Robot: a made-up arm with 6 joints. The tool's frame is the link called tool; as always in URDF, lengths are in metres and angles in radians. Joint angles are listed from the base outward.
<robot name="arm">
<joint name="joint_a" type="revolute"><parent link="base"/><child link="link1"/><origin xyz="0.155 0.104 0.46" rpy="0 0 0"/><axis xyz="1 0 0"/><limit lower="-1.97" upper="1.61"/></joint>
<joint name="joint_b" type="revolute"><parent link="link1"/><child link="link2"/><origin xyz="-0.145 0.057 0.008" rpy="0 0 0"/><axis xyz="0.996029 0.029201 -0.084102"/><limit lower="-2.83" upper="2.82"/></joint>
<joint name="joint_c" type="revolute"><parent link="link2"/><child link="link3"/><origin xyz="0.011 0.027 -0.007" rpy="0 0 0"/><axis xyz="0 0 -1"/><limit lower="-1.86" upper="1.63"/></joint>
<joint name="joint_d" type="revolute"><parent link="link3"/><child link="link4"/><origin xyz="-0.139 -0.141 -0.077" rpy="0 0 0"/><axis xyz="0.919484 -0.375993 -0.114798"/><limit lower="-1.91" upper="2.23"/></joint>
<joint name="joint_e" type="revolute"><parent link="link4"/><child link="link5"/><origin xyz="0.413 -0.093 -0.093" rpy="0 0 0"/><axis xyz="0 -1 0"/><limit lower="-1.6" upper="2.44"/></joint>
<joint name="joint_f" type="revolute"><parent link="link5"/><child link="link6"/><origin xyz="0.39 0.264 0.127" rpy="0 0 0"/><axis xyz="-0.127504 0.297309 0.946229"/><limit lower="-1.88" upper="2.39"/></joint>
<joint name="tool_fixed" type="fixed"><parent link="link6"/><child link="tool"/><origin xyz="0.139 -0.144 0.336" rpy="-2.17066 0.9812 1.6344"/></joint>
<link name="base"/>
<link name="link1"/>
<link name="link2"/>
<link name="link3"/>
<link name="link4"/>
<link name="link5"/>
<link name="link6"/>
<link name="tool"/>
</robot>
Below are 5 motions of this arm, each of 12 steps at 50 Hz.
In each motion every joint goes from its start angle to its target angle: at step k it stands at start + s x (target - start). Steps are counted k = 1, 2, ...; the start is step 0. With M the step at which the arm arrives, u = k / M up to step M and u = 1 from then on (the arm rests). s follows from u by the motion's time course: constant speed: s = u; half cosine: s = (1 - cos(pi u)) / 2; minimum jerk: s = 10 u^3 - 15 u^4 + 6 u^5.
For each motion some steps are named. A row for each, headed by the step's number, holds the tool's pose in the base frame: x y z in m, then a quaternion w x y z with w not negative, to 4 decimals.
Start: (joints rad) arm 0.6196 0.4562 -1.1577 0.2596 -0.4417 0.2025
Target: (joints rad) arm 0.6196 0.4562 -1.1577 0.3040 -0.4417 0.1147
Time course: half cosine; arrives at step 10
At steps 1, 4, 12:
1: 0.5759 0.4525 1.2900 0.1614 0.2639 0.9433 -0.1203
4: 0.5830 0.4413 1.2844 0.1465 0.2680 0.9446 -0.1203
12: 0.5969 0.4187 1.2722 0.1160 0.2757 0.9465 -0.1207

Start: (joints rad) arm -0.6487 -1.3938 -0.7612 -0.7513 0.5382 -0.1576
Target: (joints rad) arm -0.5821 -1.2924 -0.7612 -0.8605 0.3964 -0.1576
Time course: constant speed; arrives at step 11
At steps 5, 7, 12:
5: 0.2594 0.0420 -0.1788 0.7703 -0.1640 -0.0595 -0.6134
7: 0.2710 0.0379 -0.1845 0.7707 -0.1597 -0.0674 -0.6132
12: 0.2950 0.0303 -0.1956 0.7712 -0.1508 -0.0835 -0.6128

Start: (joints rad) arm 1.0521 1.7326 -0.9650 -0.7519 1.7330 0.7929
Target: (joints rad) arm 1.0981 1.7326 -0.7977 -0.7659 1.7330 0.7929
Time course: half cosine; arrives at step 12
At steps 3, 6, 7, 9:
3: -0.3443 -0.0438 0.4301 0.1546 -0.8808 0.0299 -0.4465
6: -0.3380 -0.0633 0.4366 0.1733 -0.8849 0.0110 -0.4322
7: -0.3354 -0.0705 0.4388 0.1801 -0.8861 0.0041 -0.4270
9: -0.3305 -0.0828 0.4423 0.1919 -0.8879 -0.0081 -0.4179

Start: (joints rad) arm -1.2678 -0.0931 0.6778 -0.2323 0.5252 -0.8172
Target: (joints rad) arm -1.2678 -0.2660 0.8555 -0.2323 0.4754 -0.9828
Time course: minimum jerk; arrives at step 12
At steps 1, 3, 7, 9, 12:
1: 0.2492 0.3910 0.7105 0.4993 0.8214 -0.2601 -0.0909
3: 0.2436 0.3925 0.7082 0.5003 0.8200 -0.2673 -0.0765
7: 0.2127 0.4012 0.6932 0.5047 0.8087 -0.3021 0.0067
9: 0.1993 0.4050 0.6854 0.5060 0.8019 -0.3144 0.0450
12: 0.1937 0.4065 0.6819 0.5064 0.7987 -0.3191 0.0616

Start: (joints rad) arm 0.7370 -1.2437 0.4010 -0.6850 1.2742 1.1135
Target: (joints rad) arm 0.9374 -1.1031 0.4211 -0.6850 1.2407 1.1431
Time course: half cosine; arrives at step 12
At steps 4, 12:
4: 0.3353 0.6073 0.5201 0.7300 0.2440 0.1312 -0.6248
12: 0.3638 0.5739 0.6357 0.6805 0.3227 0.2143 -0.6220

